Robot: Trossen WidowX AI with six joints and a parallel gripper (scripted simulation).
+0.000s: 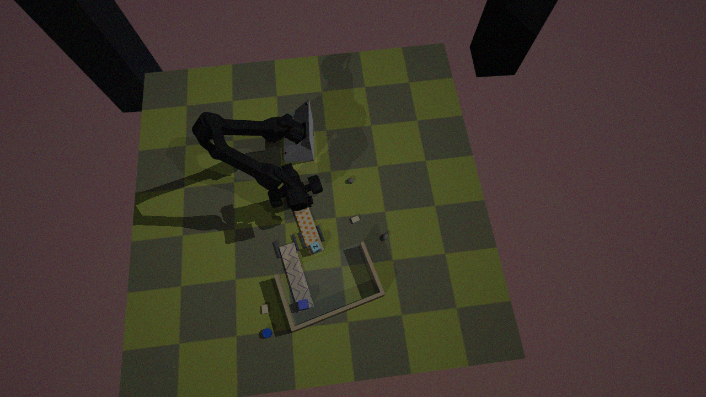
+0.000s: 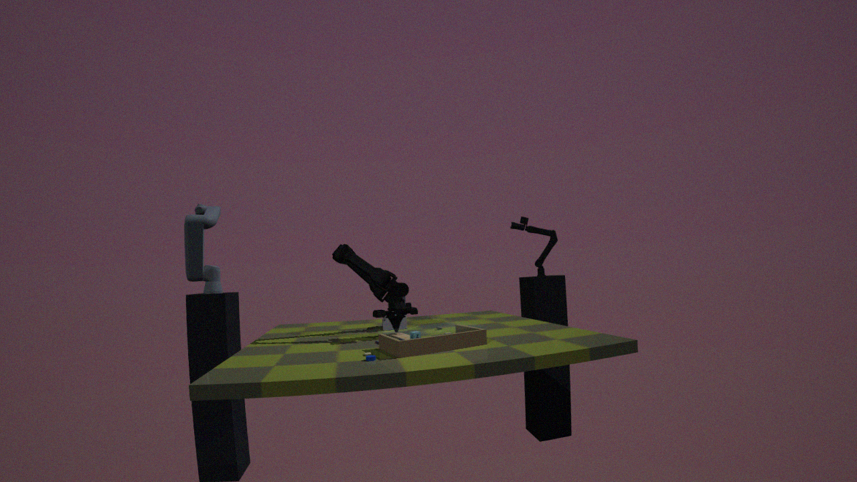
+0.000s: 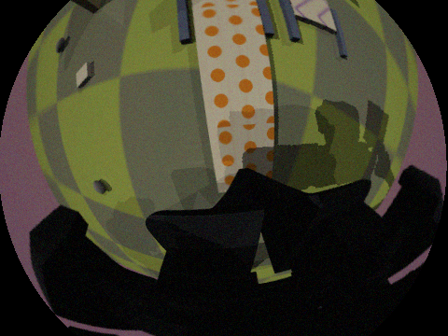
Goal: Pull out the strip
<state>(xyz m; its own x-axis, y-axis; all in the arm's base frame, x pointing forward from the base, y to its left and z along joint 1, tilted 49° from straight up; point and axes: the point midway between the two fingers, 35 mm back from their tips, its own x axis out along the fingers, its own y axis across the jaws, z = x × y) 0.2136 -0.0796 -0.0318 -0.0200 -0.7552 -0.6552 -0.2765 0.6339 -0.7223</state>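
The dotted strip lies 9 cm ahead of my gripper tip, 3 cm to the left of it and 1 cm below it. The rest, counted from my gripper tip: blue disc (46 cm ahead, 11 cm to the right); then labelled cube (19 cm ahead, 6 cm to the left, 1 cm above).
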